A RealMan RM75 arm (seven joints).
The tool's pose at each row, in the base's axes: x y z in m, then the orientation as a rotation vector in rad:
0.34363, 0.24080, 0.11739, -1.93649, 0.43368, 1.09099
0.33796, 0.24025, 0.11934, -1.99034, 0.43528, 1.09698
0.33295, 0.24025, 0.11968, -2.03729, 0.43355, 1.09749
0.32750, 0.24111, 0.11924, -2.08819, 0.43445, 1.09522
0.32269, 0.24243, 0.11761, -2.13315, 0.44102, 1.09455
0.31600, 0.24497, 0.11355, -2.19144, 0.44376, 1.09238
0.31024, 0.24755, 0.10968, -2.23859, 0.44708, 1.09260
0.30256, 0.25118, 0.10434, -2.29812, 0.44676, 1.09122
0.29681, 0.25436, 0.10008, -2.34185, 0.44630, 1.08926
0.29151, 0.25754, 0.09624, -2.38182, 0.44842, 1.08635
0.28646, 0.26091, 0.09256, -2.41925, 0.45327, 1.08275
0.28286, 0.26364, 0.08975, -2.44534, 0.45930, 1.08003
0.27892, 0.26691, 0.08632, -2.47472, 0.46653, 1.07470
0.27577, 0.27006, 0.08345, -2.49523, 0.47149, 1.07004
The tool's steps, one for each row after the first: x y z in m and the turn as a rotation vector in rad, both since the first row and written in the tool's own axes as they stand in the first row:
-0.00483, 0.00295, 0.00204, -0.04639, 0.02173, 0.01139
-0.00791, 0.00598, 0.00460, -0.08571, 0.04198, 0.01721
-0.01051, 0.00919, 0.00829, -0.12664, 0.06625, 0.02435
-0.01173, 0.01232, 0.01232, -0.16206, 0.08875, 0.03539
-0.01187, 0.01718, 0.01896, -0.20894, 0.11631, 0.04564
-0.01165, 0.02132, 0.02509, -0.24746, 0.13766, 0.05588
-0.01118, 0.02683, 0.03347, -0.29660, 0.16366, 0.06553
-0.01057, 0.03082, 0.04018, -0.33247, 0.18298, 0.07235
-0.01005, 0.03431, 0.04654, -0.36434, 0.20191, 0.07991
-0.00950, 0.03744, 0.05289, -0.39330, 0.22087, 0.08857
-0.00893, 0.03958, 0.05772, -0.41287, 0.23496, 0.09626
-0.00798, 0.04194, 0.06334, -0.43408, 0.25204, 0.10427
-0.00706, 0.04358, 0.06829, -0.44862, 0.26435, 0.10944

